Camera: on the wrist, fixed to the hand. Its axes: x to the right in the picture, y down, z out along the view.
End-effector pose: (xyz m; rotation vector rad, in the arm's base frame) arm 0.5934 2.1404 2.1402 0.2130 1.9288 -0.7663
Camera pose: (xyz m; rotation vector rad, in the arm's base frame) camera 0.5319 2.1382 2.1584 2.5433 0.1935 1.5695
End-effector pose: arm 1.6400 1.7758 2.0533 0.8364 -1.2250 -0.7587
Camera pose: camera 1.6898 1.7517 2.0209 -1.0631 -0.3744 1.8074
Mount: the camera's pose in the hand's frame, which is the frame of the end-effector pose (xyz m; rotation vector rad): 0.0141 -0.0376 -0.0500 0.0564 -0.9056 -3.0019
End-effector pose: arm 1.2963 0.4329 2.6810 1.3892 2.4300 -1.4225
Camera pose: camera 1.2819 0.4702 2.7311 2.4097 -1.1552 0.3981
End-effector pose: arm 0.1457 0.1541 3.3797 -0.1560 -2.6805 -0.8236
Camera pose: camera 0.1390 0.0950 3.4036 -1.9439 0.2562 0.3004
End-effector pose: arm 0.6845 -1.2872 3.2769 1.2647 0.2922 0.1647
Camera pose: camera 0.6812 -1.2487 3.2257 -0.2715 0.9898 -2.7474
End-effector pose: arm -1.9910 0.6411 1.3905 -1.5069 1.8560 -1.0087
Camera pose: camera -2.0124 0.6345 1.4506 2.1968 1.7770 0.3175
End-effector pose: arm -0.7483 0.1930 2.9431 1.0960 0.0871 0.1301
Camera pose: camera -0.7388 0.2222 2.8868 -0.0151 0.7662 -2.9143
